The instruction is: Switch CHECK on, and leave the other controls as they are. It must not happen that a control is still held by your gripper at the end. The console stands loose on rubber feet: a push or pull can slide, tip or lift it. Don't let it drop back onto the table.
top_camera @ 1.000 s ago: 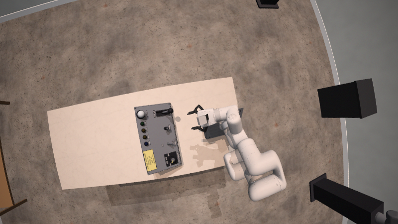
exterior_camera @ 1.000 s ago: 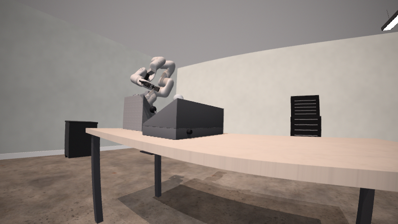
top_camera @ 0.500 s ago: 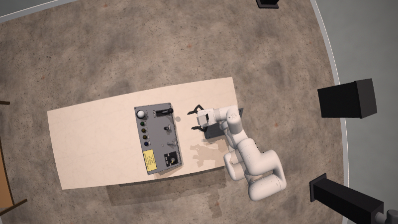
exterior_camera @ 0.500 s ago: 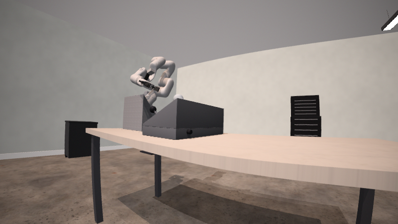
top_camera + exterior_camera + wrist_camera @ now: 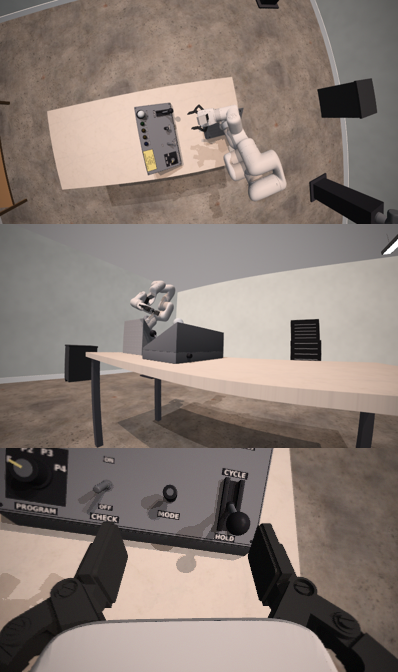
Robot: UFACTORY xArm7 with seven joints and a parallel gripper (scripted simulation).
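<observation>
My gripper is now 200 mm above the check toggle, 190 mm short of it and 140 mm to the right of it. The rest, counted from my hand: black-knobbed lever (190 mm below, 150 mm ahead, 100 mm to the right); then small black knob (190 mm below, 180 mm ahead, 20 mm to the left); then grey console (220 mm below, 220 mm ahead, 80 mm to the left).
</observation>
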